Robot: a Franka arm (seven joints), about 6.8 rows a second.
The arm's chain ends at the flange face. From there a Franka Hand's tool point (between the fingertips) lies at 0.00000 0.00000 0.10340 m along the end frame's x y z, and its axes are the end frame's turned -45 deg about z.
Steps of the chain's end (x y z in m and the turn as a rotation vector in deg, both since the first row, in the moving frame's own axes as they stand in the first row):
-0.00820 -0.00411 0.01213 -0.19 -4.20 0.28
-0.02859 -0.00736 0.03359 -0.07 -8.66 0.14
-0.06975 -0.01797 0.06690 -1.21 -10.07 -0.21
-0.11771 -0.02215 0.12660 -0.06 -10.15 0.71
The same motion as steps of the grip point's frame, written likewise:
-0.00848 -0.01383 0.01185 2.84 -3.10 0.28
-0.02610 -0.03635 0.03241 6.07 -6.17 0.14
-0.05095 -0.07325 0.06528 6.26 -7.98 -0.21
-0.08045 -0.11178 0.12498 7.13 -7.22 0.71

